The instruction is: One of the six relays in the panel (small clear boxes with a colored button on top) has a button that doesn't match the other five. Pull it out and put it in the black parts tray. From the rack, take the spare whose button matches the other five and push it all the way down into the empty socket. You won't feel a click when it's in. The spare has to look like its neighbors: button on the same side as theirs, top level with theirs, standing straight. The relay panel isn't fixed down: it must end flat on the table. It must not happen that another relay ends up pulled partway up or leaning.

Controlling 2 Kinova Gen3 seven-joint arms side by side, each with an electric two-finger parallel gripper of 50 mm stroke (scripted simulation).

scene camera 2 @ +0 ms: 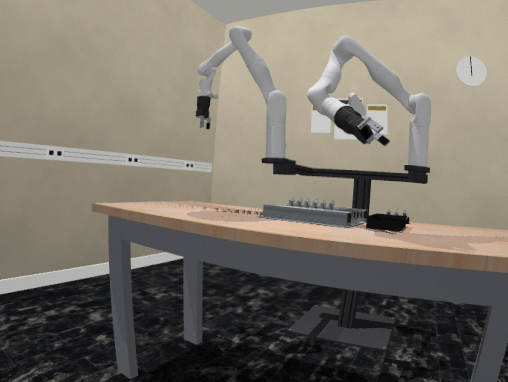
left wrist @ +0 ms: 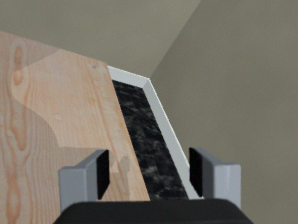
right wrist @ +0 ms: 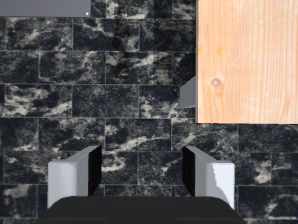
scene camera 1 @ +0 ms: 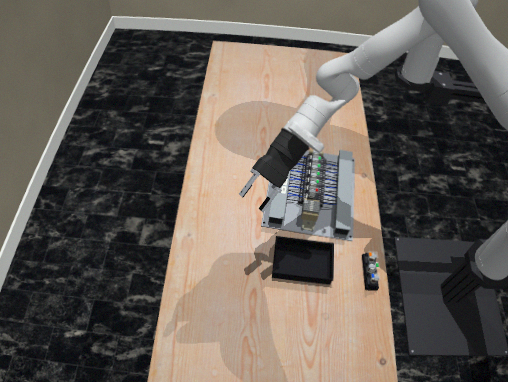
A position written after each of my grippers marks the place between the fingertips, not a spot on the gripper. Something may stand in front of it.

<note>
I see my left gripper (scene camera 1: 250,203), my right gripper (right wrist: 142,163), a relay panel (scene camera 1: 300,214) and a black parts tray (scene camera 1: 311,261).
The relay panel also shows in scene camera 2 (scene camera 2: 340,218). My left gripper is seen too in scene camera 2 (scene camera 2: 383,136) and in the left wrist view (left wrist: 149,165). The left wrist view misses the relay panel: it is out of frame. The right wrist view does not show the relay panel: it is out of frame.
</note>
